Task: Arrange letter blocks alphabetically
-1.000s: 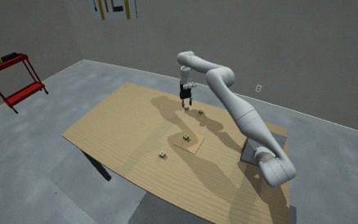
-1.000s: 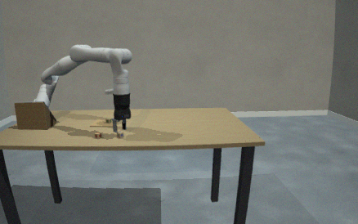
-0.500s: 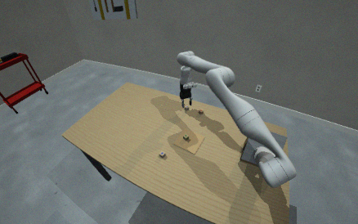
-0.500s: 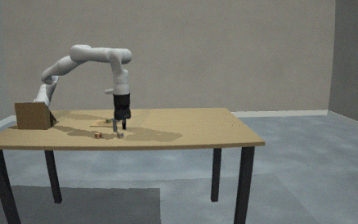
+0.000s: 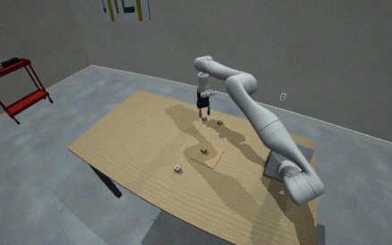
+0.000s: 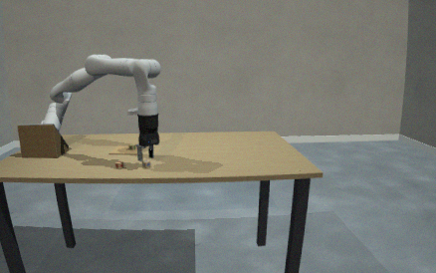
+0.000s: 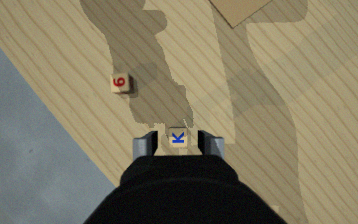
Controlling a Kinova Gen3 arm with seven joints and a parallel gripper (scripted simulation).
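Now: hand 40 mm above the blue K block. Round my hand: reddish block 110 mm behind, 10 mm to the right, 40 mm below; then tan mat 130 mm behind, 250 mm to the left, 50 mm below; then green P block 100 mm behind, 250 mm to the left, 30 mm below.
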